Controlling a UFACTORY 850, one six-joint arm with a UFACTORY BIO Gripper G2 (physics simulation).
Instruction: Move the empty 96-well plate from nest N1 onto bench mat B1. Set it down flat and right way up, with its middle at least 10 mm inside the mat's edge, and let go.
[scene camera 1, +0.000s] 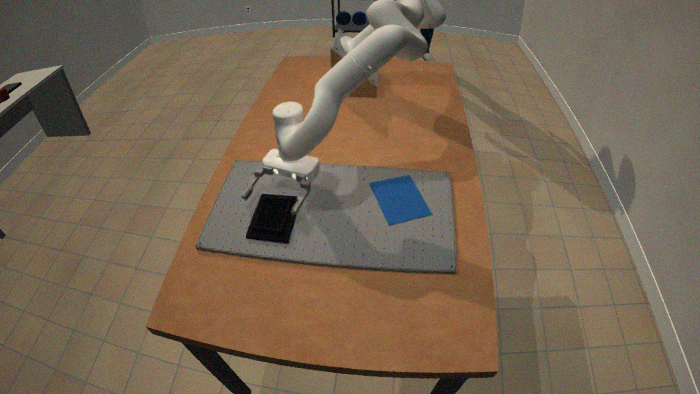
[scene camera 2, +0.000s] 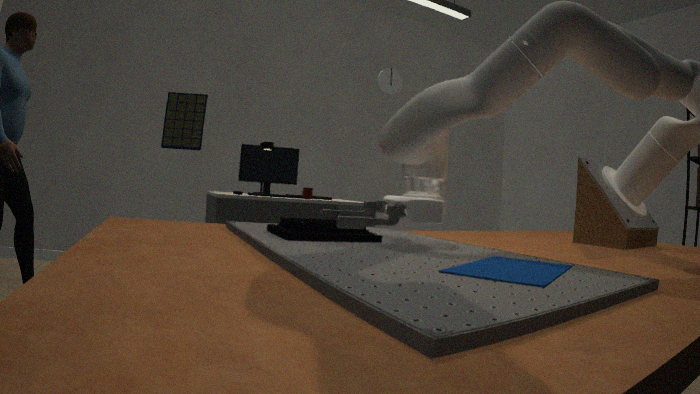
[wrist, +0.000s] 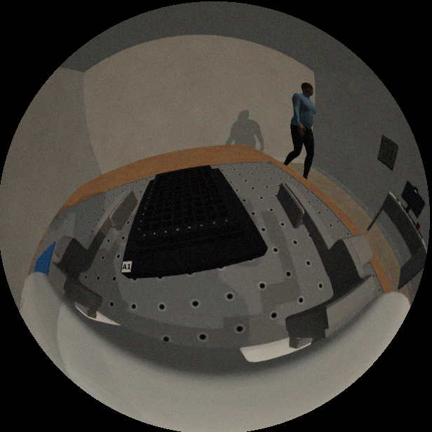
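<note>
The black 96-well plate lies flat in the black nest N1; dark on dark, their border is hard to see. An "A1" label shows at the nest's near left corner in the wrist view. My gripper is wide open and empty, low at the plate's robot-side end. In the wrist view one finger is close to the plate's left side, the other farther off its right side. The blue mat B1 lies flat.
Nest and mat are on a grey perforated board with a raised edge, on a wooden table. The arm's wedge-shaped base stands at the far end. A person stands beyond the table.
</note>
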